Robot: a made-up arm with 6 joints. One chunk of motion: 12 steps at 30 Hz.
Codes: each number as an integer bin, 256 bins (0 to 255) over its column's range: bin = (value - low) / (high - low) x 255, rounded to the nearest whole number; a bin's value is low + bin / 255 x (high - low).
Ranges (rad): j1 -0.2..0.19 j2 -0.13..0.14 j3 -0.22..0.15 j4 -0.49..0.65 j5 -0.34..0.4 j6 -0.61..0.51
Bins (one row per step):
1: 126 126 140 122 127 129
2: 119 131 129 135 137 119
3: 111 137 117 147 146 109
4: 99 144 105 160 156 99
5: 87 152 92 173 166 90
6: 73 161 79 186 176 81
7: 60 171 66 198 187 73
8: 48 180 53 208 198 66
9: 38 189 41 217 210 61
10: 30 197 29 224 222 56
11: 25 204 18 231 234 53
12: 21 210 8 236 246 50
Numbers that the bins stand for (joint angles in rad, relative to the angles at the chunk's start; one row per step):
1: -0.0073 0.0034 -0.0169 0.0554 0.0285 -0.0434
2: -0.0180 0.0087 -0.0328 0.1135 0.0576 -0.0873
3: -0.0302 0.0151 -0.0502 0.1672 0.0837 -0.1313
4: -0.0486 0.0225 -0.0676 0.2253 0.1127 -0.1752
5: -0.0669 0.0309 -0.0865 0.2834 0.1417 -0.2147
6: -0.0884 0.0405 -0.1054 0.3415 0.1707 -0.2542
7: -0.1082 0.0511 -0.1242 0.3952 0.2027 -0.2894
8: -0.1266 0.0606 -0.1431 0.4399 0.2346 -0.3201
9: -0.1419 0.0701 -0.1605 0.4801 0.2694 -0.3421
10: -0.1541 0.0786 -0.1779 0.5114 0.3042 -0.3640
11: -0.1618 0.0860 -0.1939 0.5427 0.3391 -0.3772
12: -0.1679 0.0924 -0.2084 0.5651 0.3739 -0.3904

